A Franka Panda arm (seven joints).
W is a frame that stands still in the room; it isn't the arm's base.
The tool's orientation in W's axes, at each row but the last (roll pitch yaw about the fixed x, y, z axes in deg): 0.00, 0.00, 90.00; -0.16, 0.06, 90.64; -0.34, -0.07, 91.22; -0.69, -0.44, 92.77; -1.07, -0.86, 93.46; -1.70, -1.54, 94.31; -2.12, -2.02, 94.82
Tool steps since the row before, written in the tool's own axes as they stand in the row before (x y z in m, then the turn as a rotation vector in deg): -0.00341, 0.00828, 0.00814, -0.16, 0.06, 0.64; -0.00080, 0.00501, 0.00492, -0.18, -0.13, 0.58; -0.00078, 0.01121, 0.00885, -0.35, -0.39, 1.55; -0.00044, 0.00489, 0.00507, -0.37, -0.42, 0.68; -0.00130, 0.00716, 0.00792, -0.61, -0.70, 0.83; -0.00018, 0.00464, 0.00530, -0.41, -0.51, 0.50; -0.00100, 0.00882, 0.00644, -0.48, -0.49, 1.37
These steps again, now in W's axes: -0.00828, -0.00341, 0.00814, -0.06, -0.16, 0.64; -0.00501, -0.00085, 0.00491, 0.13, -0.18, 0.58; -0.01124, -0.00103, 0.00878, 0.39, -0.34, 1.55; -0.00492, -0.00072, 0.00501, 0.43, -0.35, 0.68; -0.00721, -0.00186, 0.00776, 0.72, -0.58, 0.83; -0.00476, -0.00068, 0.00515, 0.53, -0.39, 0.50; -0.00892, -0.00197, 0.00607, 0.48, -0.49, 1.37
